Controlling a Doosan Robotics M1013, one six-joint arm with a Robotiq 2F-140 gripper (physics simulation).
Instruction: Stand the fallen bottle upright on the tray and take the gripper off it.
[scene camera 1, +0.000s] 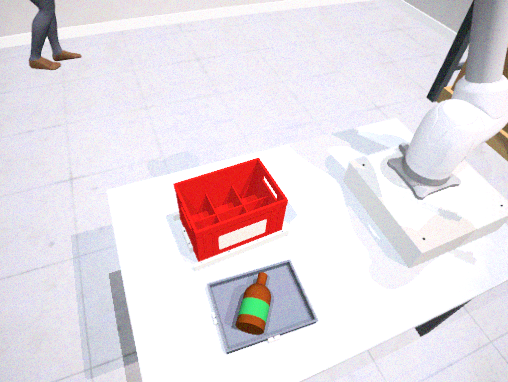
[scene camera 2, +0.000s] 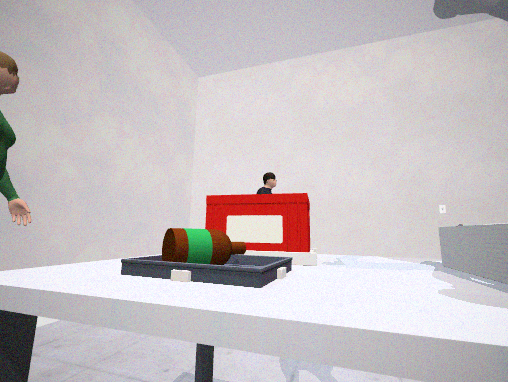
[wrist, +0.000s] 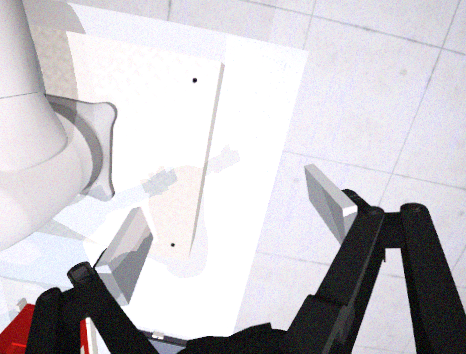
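Where they show: gripper, between the fingertips: (wrist: 225, 203); arm's base, origin of its link: (scene camera 1: 422, 173) (wrist: 65, 145).
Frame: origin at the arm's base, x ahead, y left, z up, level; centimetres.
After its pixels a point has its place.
Note:
The brown bottle (scene camera 1: 255, 306) @[x 70.3, y 21.2, z -2.8 cm] (scene camera 2: 199, 246) @[x 67.8, y 23.5, z -5.8 cm] with a green label lies on its side on the grey tray (scene camera 1: 295, 300) @[x 57.8, y 21.1, z -10.1 cm] (scene camera 2: 225, 278) @[x 60.5, y 28.5, z -9.8 cm]. Its neck points toward the red crate, and its base is near the tray's front edge. A small part of the tray (wrist: 170, 344) @[x 55.0, y 23.2, z -8.2 cm] shows at the bottom of the wrist view; the bottle does not show there. My gripper (wrist: 225, 203) @[x -7.7, y 28.7, z 26.0 cm] is open with its fingers wide apart and nothing between them. It is over the table's base side, well away from the bottle. The gripper does not show in scene camera 1.
A red crate (scene camera 1: 281, 215) @[x 53.3, y -0.5, z 0.1 cm] (scene camera 2: 257, 200) @[x 64.8, y 0.4, z 5.2 cm] (wrist: 17, 327) @[x 53.2, y -16.3, z -3.0 cm] with dividers stands behind the tray. The arm's raised base block (scene camera 1: 460, 215) @[x 0.3, y 18.7, z -0.3 cm] (scene camera 2: 475, 250) @[x 20.3, y 2.7, z -5.9 cm] (wrist: 150, 100) @[x -10.7, y 14.3, z 0.4 cm] is on the right of the table. A person in green (scene camera 2: 4, 132) stands at the left, and another person (scene camera 2: 269, 181) is behind the crate.

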